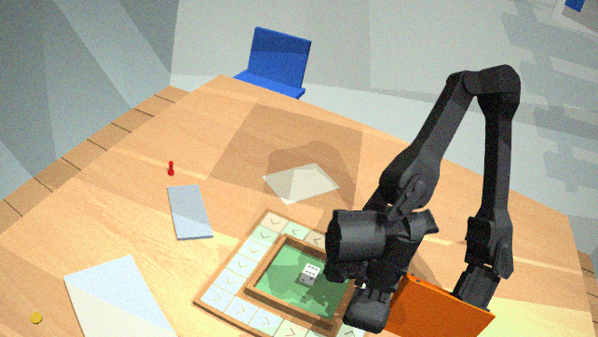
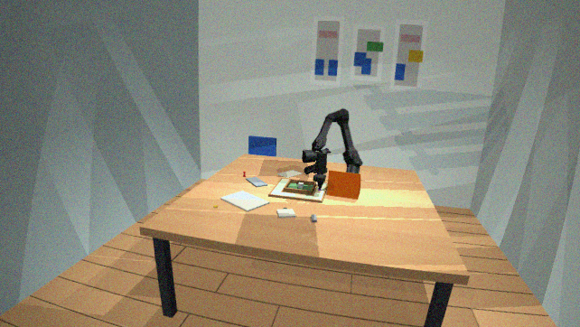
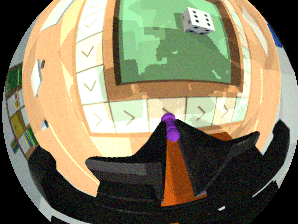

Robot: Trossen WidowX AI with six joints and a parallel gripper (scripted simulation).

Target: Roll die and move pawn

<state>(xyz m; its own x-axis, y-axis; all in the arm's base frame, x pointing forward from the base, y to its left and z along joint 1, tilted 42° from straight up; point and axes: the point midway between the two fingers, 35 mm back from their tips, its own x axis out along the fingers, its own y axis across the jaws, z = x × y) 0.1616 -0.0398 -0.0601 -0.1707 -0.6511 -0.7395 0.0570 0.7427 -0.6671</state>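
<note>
The white die is 110 mm ahead of my gripper tip, 50 mm to the right of it and 10 mm below it. The rest, counted from my gripper tip: white pad (140 mm ahead, 290 mm to the left, 30 mm below); then green dice tray (110 mm ahead, 30 mm to the right, 30 mm below); then purple pawn (10 mm above).
</note>
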